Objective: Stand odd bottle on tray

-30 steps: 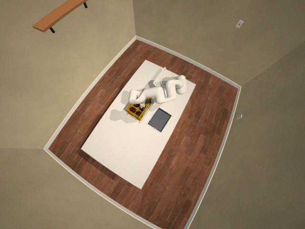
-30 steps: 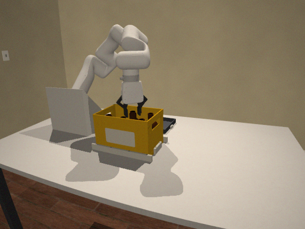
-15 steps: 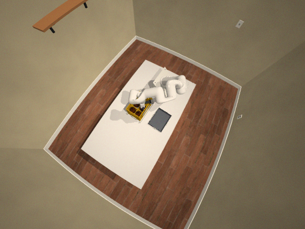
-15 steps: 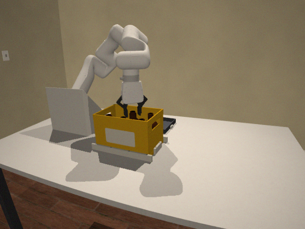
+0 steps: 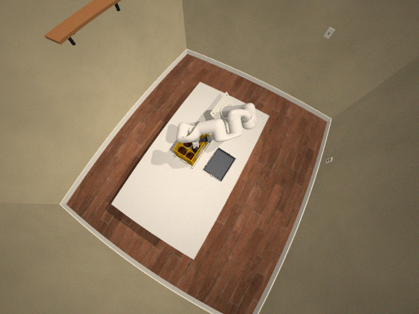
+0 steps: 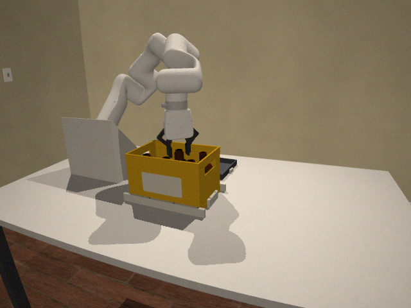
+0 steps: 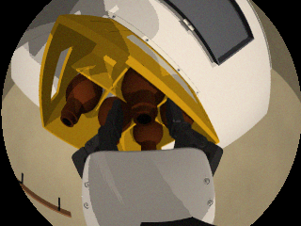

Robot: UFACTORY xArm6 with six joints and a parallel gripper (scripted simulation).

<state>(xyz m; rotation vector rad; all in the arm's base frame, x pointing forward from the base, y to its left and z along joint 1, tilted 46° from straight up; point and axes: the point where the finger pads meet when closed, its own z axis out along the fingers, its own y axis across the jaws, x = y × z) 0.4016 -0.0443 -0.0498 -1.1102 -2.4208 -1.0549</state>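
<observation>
The yellow crate lies 70 mm below my hand and 40 mm to the right of it. From my hand the other things lie so: dark grey tray (250 mm to the left, 150 mm below); then glass bottle (90 mm to the right, 90 mm ahead, 70 mm below).
</observation>
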